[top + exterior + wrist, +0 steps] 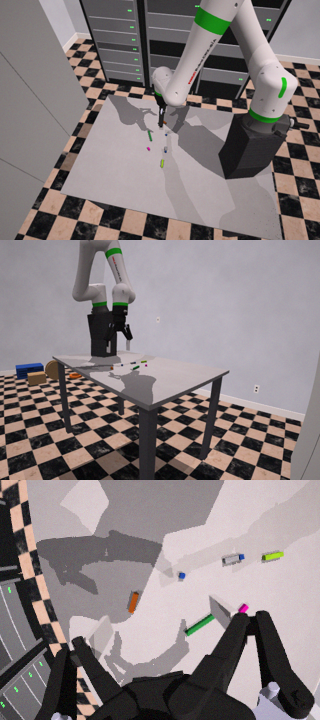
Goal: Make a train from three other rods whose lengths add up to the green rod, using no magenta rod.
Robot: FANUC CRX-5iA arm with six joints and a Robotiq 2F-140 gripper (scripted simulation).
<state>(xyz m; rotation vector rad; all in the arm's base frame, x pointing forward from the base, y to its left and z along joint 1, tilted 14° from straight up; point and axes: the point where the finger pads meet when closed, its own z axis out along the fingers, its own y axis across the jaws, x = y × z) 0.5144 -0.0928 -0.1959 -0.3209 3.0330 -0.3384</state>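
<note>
The orange rod lies 100 mm below my hand, 50 mm to the right of it and 10 mm ahead of it. Also, from my hand: magenta rod (180 mm to the left, 100 mm below, 30 mm ahead); then grey rod (140 mm to the left, 100 mm below, 70 mm behind); then green rod (100 mm below, 90 mm to the left, 60 mm ahead).
</note>
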